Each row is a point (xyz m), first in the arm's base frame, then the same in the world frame.
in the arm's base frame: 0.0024 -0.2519 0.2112
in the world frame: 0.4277 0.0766 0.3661
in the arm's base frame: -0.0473 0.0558 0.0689
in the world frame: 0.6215 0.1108 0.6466
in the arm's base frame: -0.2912 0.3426 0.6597
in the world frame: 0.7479 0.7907 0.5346
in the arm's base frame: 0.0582 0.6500 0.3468
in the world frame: 0.6423 0.6295 1.0612
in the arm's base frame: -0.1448 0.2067 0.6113
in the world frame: 0.5874 0.6646 0.5104
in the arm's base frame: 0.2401 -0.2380 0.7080
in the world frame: 0.0647 0.4837 0.2884
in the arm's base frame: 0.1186 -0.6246 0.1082
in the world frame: 0.2306 -0.2091 0.1598
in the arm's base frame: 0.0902 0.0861 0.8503
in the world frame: 0.2626 0.7835 0.4251
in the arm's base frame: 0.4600 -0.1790 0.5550
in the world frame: -0.0615 0.3542 0.4947
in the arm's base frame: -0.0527 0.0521 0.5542
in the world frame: 0.4713 0.5284 0.4502
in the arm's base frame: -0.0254 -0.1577 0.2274
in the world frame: 0.4793 0.1402 0.4228
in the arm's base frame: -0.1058 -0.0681 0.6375
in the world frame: 0.4511 0.5477 0.2971
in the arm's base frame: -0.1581 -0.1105 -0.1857
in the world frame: 0.7437 -0.1772 0.5636
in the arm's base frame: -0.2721 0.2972 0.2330
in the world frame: 0.8507 0.3979 0.6747
